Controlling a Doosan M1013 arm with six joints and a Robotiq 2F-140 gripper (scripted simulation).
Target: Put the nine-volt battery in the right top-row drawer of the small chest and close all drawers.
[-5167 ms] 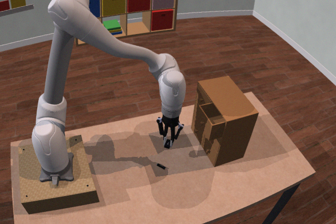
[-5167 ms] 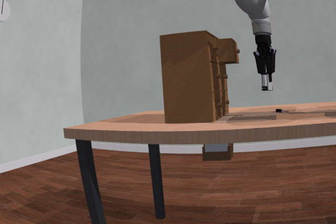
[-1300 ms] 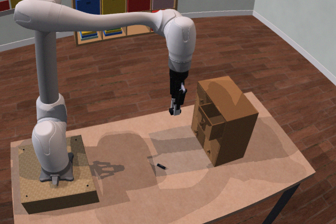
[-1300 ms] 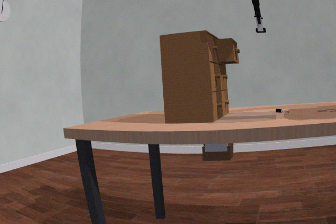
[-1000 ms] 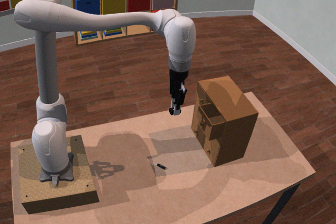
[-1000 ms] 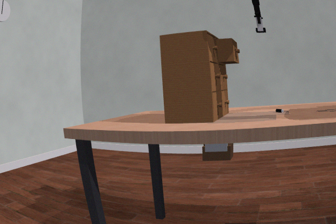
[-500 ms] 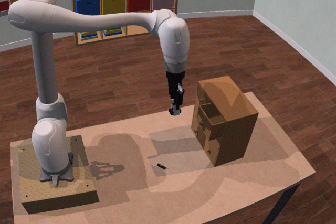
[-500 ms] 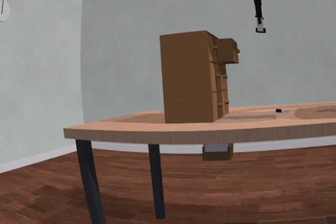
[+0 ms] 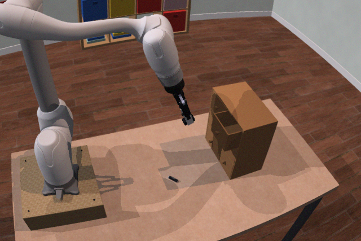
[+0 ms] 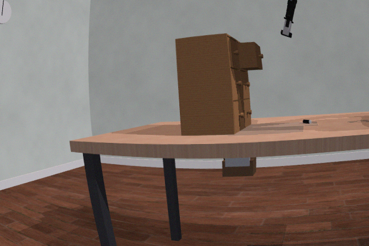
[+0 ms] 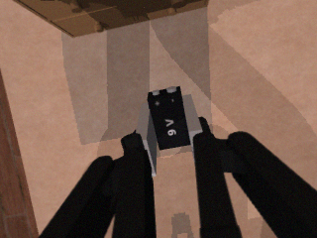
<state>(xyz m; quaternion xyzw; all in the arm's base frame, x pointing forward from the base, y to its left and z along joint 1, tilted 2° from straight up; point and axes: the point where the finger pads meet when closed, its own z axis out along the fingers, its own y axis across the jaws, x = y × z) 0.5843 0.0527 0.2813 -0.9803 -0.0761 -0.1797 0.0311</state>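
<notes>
My gripper is now 20 mm short of the nine-volt battery and 20 mm above it. Round my hand: black cylinder 50 mm behind, 20 mm to the right, 380 mm below.
</notes>
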